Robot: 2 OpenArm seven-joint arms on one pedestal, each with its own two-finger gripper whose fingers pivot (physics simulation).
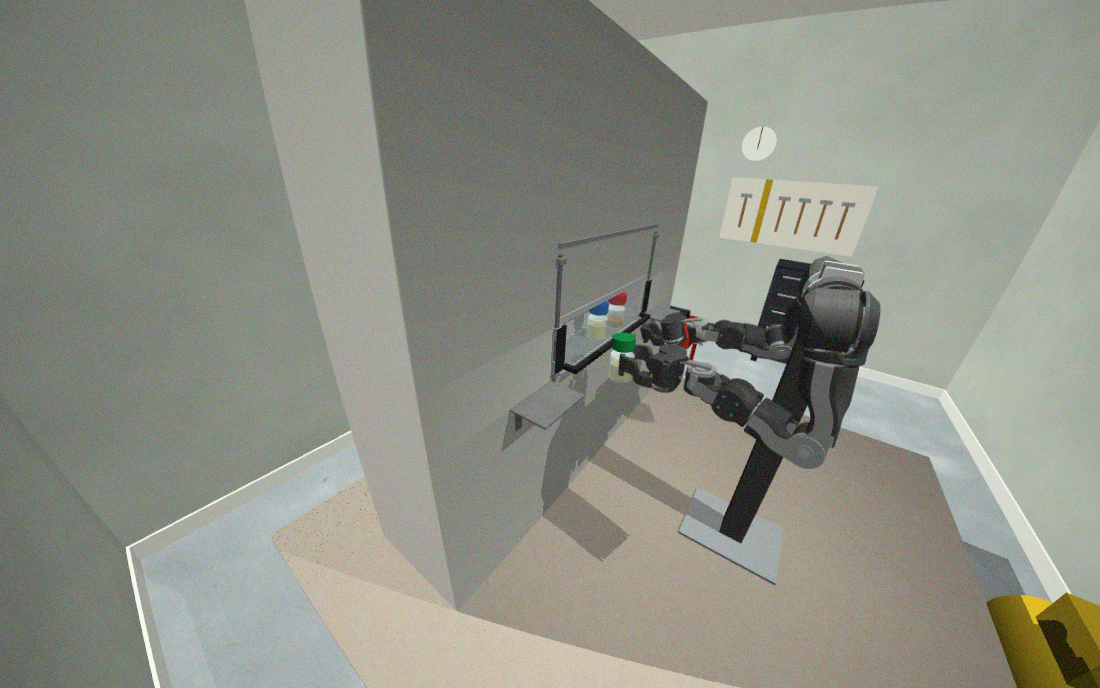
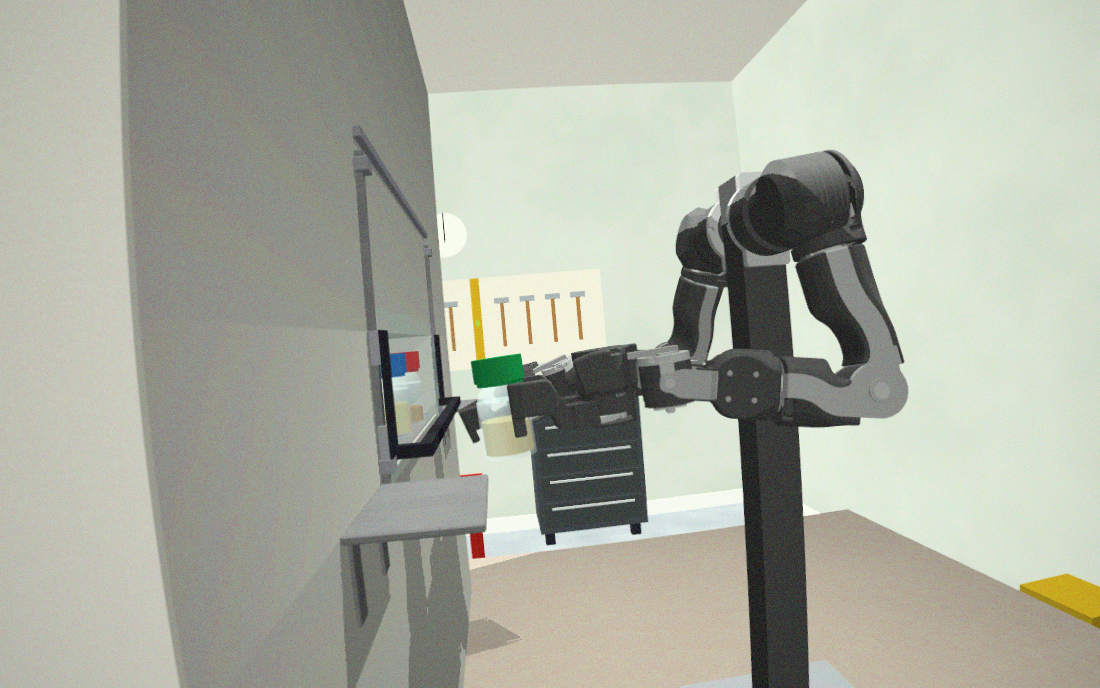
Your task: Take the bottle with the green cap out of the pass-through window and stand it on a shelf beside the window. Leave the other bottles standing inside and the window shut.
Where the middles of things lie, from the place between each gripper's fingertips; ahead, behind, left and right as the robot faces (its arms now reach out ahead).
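From my left hand, the green-capped bottle (image 2: 492,375) is 1 cm ahead, and the window sash (image 2: 408,352) is 10 cm ahead, 14 cm to the right and 3 cm above.
With my right hand, you'd find the window sash 16 cm to the left of it, 3 cm ahead and 9 cm above. The green-capped bottle, again from my right hand, is 29 cm to the left, 6 cm behind and 6 cm above.
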